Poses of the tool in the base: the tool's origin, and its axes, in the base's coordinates. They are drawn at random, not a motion.
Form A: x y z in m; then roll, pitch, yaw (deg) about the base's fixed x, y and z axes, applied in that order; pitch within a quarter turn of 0, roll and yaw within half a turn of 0.
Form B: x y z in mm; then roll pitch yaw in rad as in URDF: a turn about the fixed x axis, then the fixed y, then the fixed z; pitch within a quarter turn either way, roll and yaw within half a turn. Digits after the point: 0 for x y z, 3 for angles.
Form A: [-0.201, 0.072, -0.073, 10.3, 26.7, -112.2]
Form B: [-201, 72, -73, 0.180, 0.466, -1.958]
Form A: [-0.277, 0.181, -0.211, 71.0, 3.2, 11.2]
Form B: [-277, 181, -211, 1.239, 0.056, 0.195]
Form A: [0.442, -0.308, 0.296, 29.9, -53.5, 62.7]
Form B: [442, -308, 296, 0.522, -0.934, 1.094]
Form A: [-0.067, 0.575, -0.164, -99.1, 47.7, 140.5]
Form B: [-67, 575, -164, -1.730, 0.833, 2.452]
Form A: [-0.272, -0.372, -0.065, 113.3, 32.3, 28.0]
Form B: [-272, -372, -65, 1.977, 0.564, 0.489]
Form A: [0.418, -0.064, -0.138, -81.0, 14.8, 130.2]
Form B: [418, -64, -138, -1.414, 0.258, 2.272]
